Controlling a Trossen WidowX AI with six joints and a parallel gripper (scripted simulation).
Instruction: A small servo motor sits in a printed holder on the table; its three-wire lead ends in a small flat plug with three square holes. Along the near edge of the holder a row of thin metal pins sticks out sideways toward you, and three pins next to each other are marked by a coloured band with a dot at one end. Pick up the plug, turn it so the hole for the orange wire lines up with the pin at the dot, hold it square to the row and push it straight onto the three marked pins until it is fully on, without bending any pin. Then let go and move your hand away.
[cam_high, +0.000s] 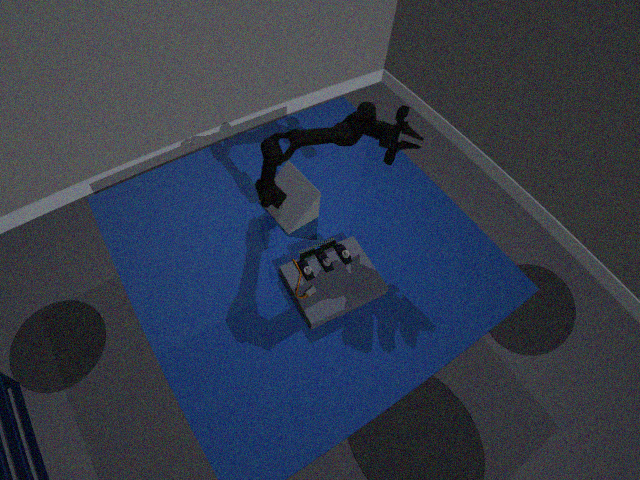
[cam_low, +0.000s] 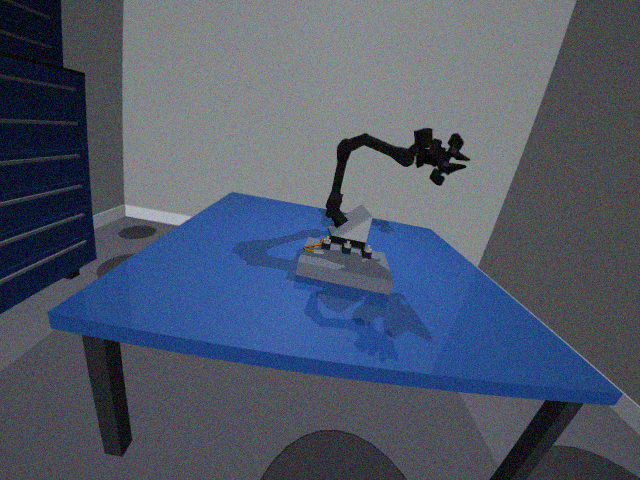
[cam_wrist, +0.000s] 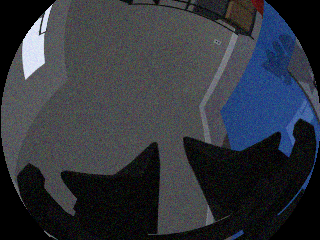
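Now: gripper tip 70 mm past the blue band, 340 mm to the left of it and 360 mm above it. The rest, counted from my gripper tip: grey printed holder: 80 mm ahead, 370 mm to the right, 410 mm below.
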